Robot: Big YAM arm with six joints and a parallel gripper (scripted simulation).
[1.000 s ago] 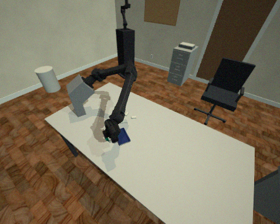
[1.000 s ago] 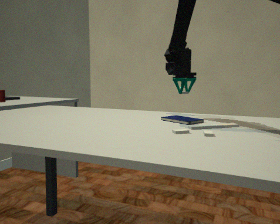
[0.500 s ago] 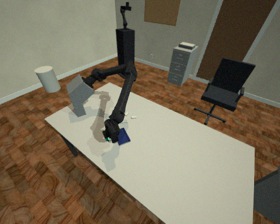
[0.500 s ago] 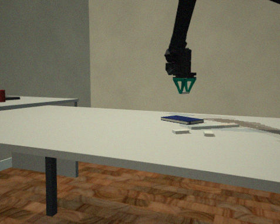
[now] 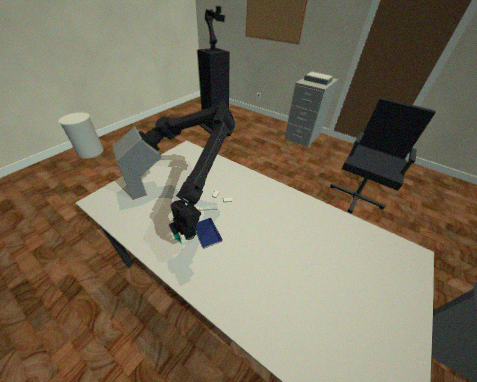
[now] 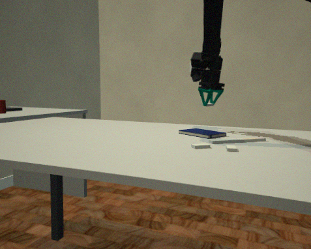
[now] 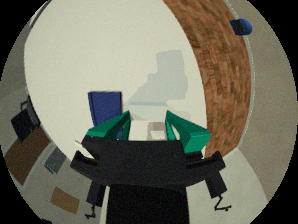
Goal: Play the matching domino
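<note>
The book lies 130 mm to the left of my hand, 110 mm below it and 50 mm behind it. The rest, counted from my hand: white domino 10 mm ahead.
</note>
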